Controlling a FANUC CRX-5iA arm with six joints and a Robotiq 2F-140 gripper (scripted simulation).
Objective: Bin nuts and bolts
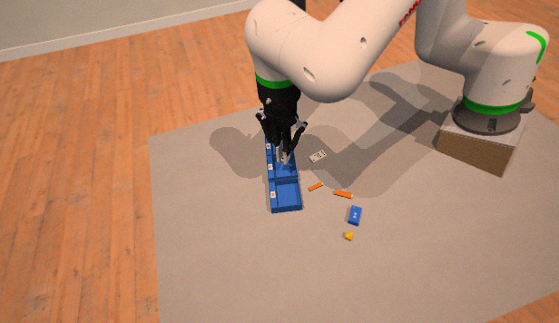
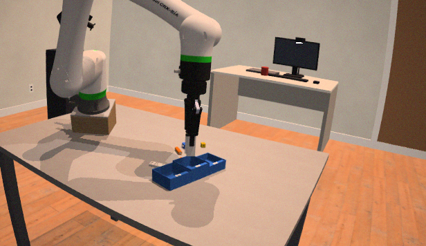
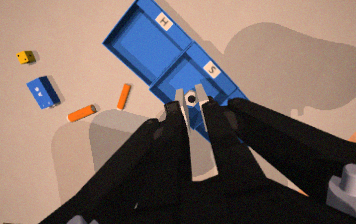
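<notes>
Now: the grey nut 30 mm below my hand. From my hand the other things lie so: blue bin: 80 mm below, 10 mm ahead; orange stick: 100 mm below, 90 mm to the left, 50 mm behind; white domino: 120 mm behind, 100 mm below.
</notes>
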